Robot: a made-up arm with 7 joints. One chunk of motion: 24 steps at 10 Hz.
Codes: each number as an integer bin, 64 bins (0 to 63) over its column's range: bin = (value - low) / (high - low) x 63, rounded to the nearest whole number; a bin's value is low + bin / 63 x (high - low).
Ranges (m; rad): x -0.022..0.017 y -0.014..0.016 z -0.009..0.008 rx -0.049..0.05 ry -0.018..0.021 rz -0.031..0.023
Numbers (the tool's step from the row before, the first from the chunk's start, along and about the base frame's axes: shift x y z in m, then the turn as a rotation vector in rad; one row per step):
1: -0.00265 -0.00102 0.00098 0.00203 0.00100 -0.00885
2: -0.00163 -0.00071 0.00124 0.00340 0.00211 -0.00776
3: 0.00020 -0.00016 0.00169 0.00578 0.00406 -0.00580
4: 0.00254 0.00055 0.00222 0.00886 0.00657 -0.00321
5: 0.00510 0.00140 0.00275 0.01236 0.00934 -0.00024
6: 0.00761 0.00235 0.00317 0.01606 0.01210 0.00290
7: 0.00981 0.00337 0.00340 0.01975 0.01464 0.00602
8: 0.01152 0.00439 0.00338 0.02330 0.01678 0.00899
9: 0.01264 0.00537 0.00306 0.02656 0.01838 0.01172
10: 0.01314 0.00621 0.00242 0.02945 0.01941 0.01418
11: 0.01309 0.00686 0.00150 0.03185 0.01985 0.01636
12: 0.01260 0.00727 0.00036 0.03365 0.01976 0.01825
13: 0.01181 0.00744 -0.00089 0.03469 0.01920 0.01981
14: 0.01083 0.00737 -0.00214 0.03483 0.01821 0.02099
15: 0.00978 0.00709 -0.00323 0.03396 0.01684 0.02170
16: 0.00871 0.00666 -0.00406 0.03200 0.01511 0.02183
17: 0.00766 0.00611 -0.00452 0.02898 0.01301 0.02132
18: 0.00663 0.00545 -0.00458 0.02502 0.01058 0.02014
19: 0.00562 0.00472 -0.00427 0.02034 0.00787 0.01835
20: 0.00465 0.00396 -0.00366 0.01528 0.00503 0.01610
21: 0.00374 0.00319 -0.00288 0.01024 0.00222 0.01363
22: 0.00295 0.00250 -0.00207 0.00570 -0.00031 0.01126
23: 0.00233 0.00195 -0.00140 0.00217 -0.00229 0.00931
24: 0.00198 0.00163 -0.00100 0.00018 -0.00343 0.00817
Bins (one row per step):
1: 31 27 37 32 31 26
2: 33 28 38 33 32 27
3: 36 29 40 35 36 29
4: 40 31 42 37 40 32
5: 44 32 44 39 44 36
6: 48 34 45 41 49 40
7: 51 36 46 44 53 43
8: 54 39 46 46 56 47
9: 56 41 45 48 59 50
10: 57 42 42 50 60 53
11: 57 44 39 51 61 55
12: 56 45 35 53 61 57
13: 55 45 30 53 60 59
14: 53 45 25 53 58 61
15: 51 44 21 53 56 61
16: 50 43 18 52 53 62
17: 48 42 17 50 50 61
18: 46 41 16 47 46 60
19: 45 39 18 44 42 58
20: 43 38 20 41 37 55
21: 42 36 23 38 33 52
22: 40 35 26 35 29 49
23: 39 33 28 33 25 47
24: 39 33 30 31 24 46

